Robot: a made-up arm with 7 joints.
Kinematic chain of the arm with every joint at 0, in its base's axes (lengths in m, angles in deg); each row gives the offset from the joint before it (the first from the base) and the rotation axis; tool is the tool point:
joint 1: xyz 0 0.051 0 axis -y
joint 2: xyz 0 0.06 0 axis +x
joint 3: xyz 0 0 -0.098 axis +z
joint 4: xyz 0 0 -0.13 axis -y
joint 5: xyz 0 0 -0.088 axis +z
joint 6: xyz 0 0 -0.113 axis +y
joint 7: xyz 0 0 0 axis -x
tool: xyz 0 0 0
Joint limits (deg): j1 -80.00..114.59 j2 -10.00..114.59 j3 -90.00..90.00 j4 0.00..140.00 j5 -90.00..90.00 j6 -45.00..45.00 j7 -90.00..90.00
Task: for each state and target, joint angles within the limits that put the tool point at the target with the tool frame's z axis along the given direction. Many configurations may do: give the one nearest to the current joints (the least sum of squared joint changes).
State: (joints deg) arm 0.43 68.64 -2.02 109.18 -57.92 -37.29 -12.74
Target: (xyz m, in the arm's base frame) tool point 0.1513 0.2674 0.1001 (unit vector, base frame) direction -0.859 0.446 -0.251
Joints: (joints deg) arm 20.66 83.89 17.78 112.46 -65.51 -22.77 4.29
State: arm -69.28 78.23 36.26 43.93 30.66 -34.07 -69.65
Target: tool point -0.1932 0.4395 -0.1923 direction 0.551 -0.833 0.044
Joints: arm -51.60 47.06 39.74 11.45 43.30 -3.89 -27.26
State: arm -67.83 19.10 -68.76 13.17 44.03 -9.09 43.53
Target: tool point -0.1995 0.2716 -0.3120 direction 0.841 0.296 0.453
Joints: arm -39.04 41.17 -71.09 39.67 28.83 9.12 38.78
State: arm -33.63 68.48 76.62 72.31 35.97 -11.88 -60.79
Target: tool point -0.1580 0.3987 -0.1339 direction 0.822 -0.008 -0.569
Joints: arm -49.72 22.36 90.00 68.71 15.07 -11.97 -89.81
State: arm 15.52 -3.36 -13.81 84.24 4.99 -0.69 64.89
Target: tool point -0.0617 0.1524 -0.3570 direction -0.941 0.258 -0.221
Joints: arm -35.30 -8.69 30.07 63.72 50.41 -2.24 88.09
